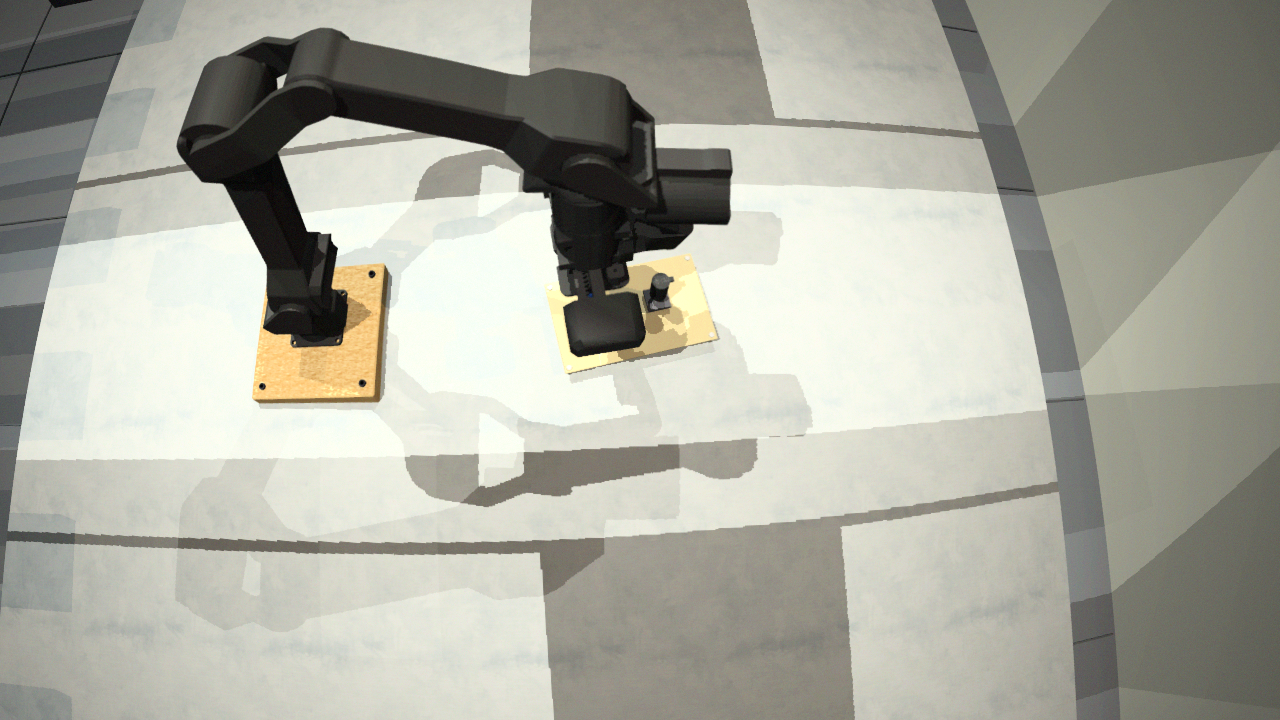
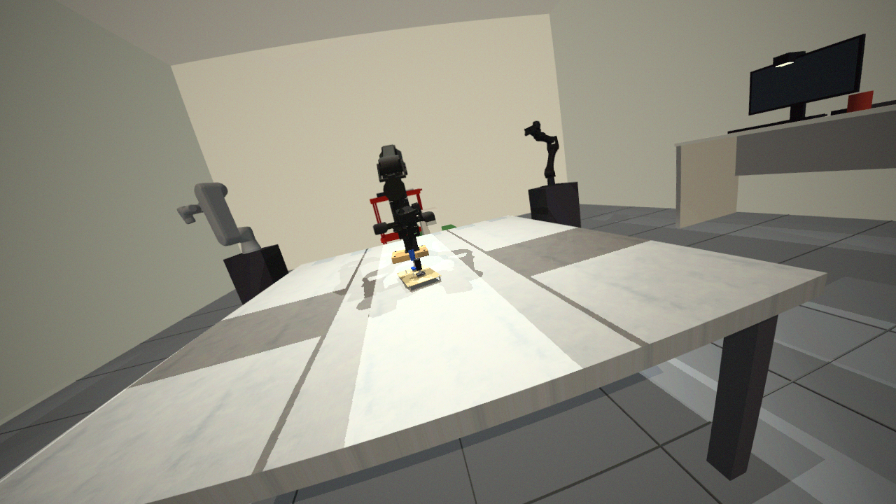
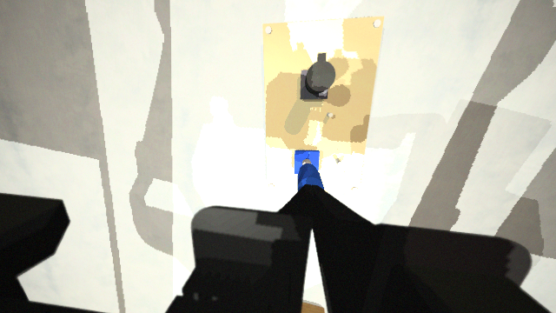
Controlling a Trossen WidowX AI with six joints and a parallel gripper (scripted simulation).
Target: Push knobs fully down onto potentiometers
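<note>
The blue knob is 20 mm below my gripper tip. Also, from my gripper tip: dark knob 70 mm ahead, 30 mm below, 10 mm to the left.
</note>
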